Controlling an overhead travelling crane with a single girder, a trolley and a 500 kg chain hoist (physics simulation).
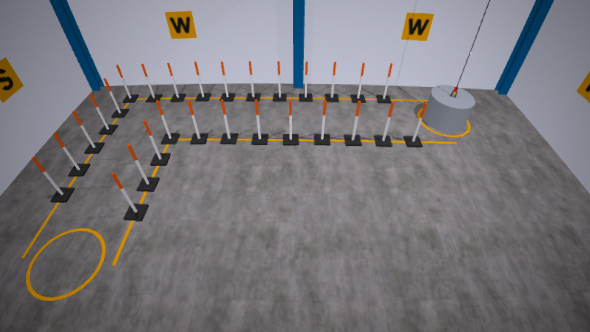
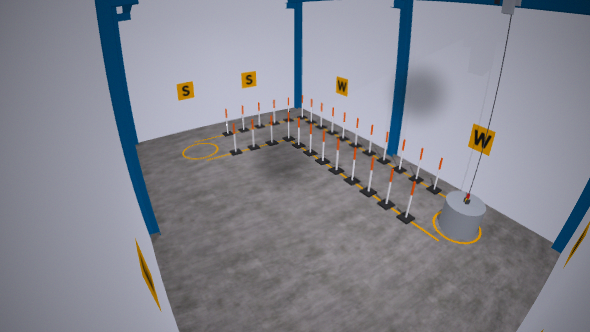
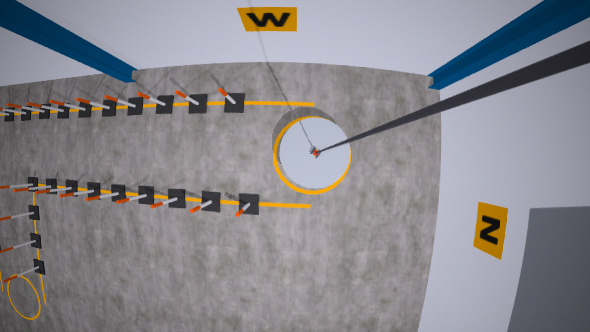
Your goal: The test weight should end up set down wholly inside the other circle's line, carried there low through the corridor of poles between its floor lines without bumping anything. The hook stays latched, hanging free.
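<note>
The test weight [image 1: 448, 116] [image 2: 461, 220] [image 3: 315, 172], a wide grey cylinder, is upright within the near-wall circle [image 1: 452, 135] [image 2: 462, 243] [image 3: 312, 192]; whether a thin gap lies under it I cannot tell. My hook [image 1: 454, 92] [image 2: 467, 199] [image 3: 315, 152] is at the lug on the middle of its top and looks shut on it; the latch is too small to make out. The chain [image 1: 470, 53] [image 2: 492, 105] runs straight up from it. The other circle [image 1: 50, 299] [image 2: 199, 159] [image 3: 31, 319] lies at the corridor's far end.
Two rows of red-and-white poles on black feet line the L-shaped corridor. The inner line [image 1: 440, 142] [image 3: 287, 205] and outer line [image 3: 280, 103] reach beside the weight. The nearest inner pole [image 1: 420, 122] [image 2: 410, 202] stands close to it. Blue columns [image 1: 298, 45] [image 2: 401, 80] stand at the walls.
</note>
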